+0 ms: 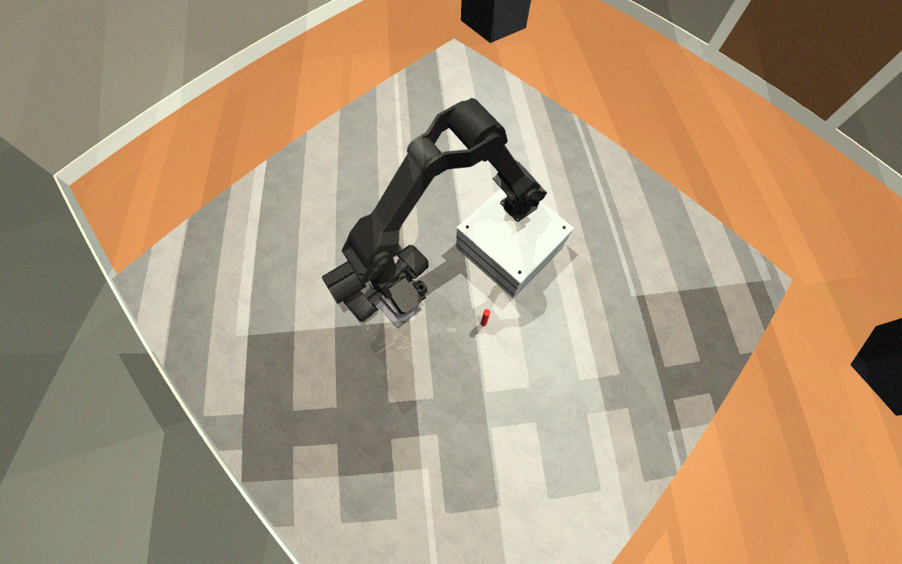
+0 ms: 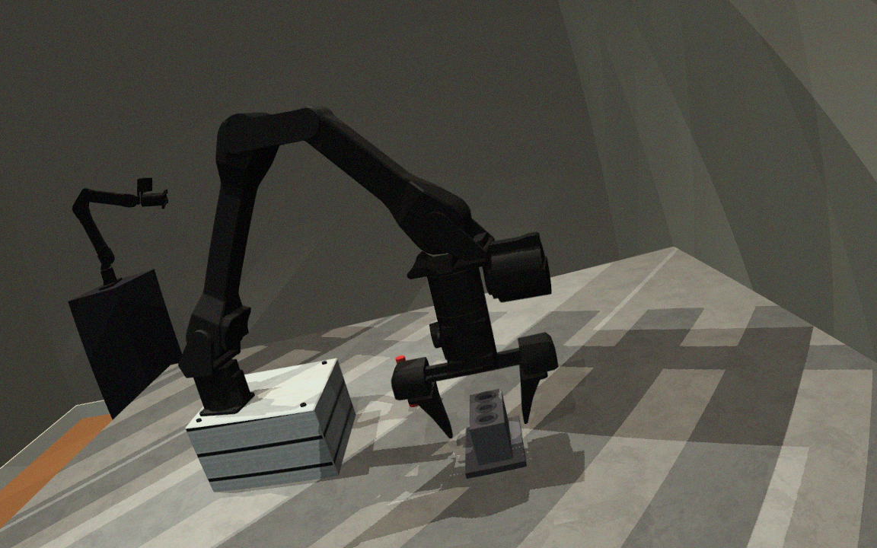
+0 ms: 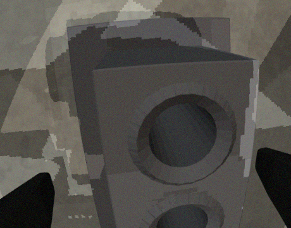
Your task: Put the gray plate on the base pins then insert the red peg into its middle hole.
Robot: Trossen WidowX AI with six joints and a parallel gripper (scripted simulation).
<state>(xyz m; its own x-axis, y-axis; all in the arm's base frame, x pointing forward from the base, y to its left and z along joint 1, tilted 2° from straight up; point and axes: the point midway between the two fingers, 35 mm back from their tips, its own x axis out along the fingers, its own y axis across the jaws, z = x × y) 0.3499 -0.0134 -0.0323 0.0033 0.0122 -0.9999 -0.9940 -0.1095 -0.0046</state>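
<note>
Right now the gray plate is 20 mm above my gripper tip. The rest, counted from my gripper tip: base 20 mm below; then red peg 170 mm to the left, 130 mm behind, 10 mm above.
</note>
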